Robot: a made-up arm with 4 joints.
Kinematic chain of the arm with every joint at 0, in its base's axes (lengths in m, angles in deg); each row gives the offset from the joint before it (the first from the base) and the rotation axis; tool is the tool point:
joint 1: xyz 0 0 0.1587 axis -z
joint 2: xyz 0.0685 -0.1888 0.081 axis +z
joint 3: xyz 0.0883 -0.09 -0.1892 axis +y
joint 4: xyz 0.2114 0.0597 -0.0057 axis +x
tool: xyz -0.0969 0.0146 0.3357
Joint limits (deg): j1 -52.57..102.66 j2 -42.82..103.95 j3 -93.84..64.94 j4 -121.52..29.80
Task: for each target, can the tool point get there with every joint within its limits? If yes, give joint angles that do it. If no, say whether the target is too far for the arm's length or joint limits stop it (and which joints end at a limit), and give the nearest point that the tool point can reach.
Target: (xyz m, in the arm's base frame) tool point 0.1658 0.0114 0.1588
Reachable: yes | joints 54.61 19.42 -75.97 -88.48
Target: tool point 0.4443 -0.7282 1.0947
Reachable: no: too far | nearest point 0.2391 -0.3918 0.3586 | short by 0.835 m
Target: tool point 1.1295 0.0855 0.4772
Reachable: no: too far | nearest point 0.5933 0.0021 0.2064 | short by 0.606 m
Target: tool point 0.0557 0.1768 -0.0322
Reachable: yes | joints -12.41 25.55 30.87 -91.30
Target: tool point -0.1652 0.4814 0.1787
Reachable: no: joint limits stop it (at a limit: joint 1, joint 2, joint 3) | nearest point -0.1447 0.2806 0.1635 | short by 0.202 m
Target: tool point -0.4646 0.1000 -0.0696
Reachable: no: joint limits stop it (at a limit: joint 2, joint 3) | nearest point -0.3219 0.0693 -0.1351 | short by 0.160 m
